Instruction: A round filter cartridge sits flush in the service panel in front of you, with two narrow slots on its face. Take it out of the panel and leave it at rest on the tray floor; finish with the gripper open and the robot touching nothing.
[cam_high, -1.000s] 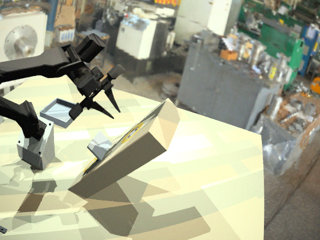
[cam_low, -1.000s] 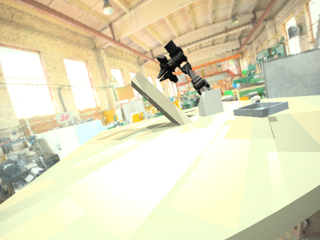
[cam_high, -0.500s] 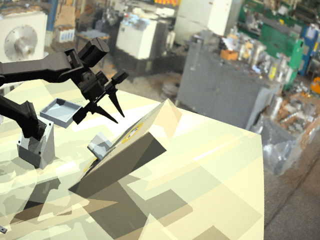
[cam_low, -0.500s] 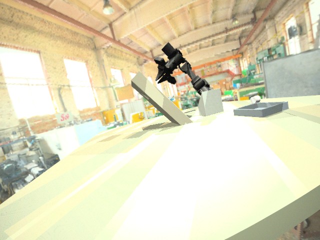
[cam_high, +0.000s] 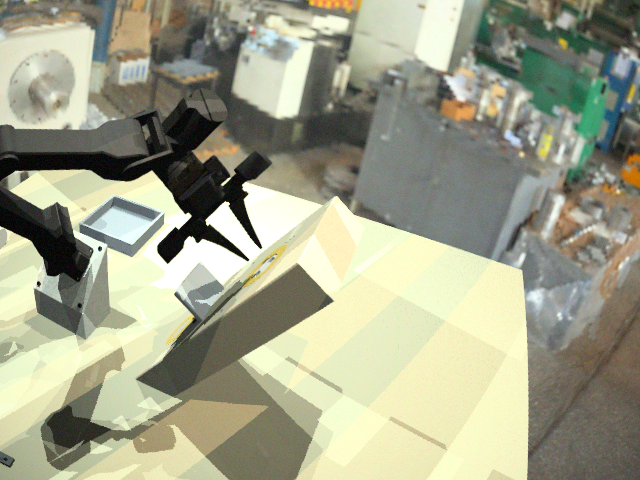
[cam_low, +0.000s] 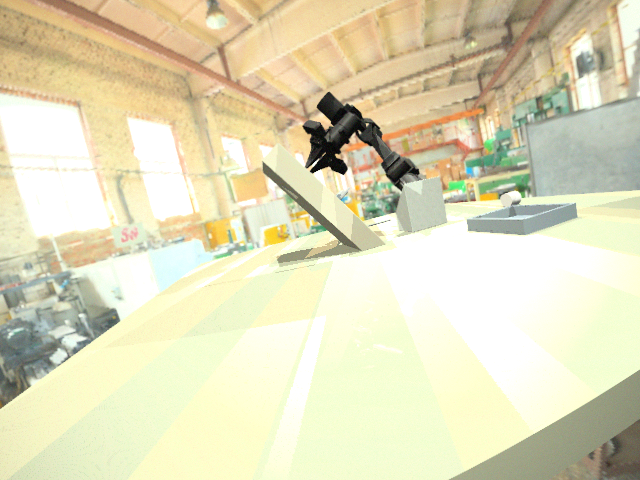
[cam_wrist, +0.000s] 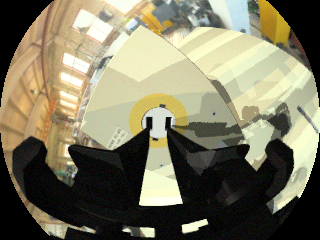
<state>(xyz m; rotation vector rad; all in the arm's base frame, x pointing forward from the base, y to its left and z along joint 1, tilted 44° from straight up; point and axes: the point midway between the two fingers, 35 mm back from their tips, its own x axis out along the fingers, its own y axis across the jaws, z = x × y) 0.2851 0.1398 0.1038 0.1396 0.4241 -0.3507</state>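
Right now my gripper tip is 30 mm short of the round filter cartridge and 20 mm above it. Also, from my gripper tip: grey tray 420 mm behind, 240 mm to the left, 240 mm below; service panel 100 mm below, 20 mm behind.
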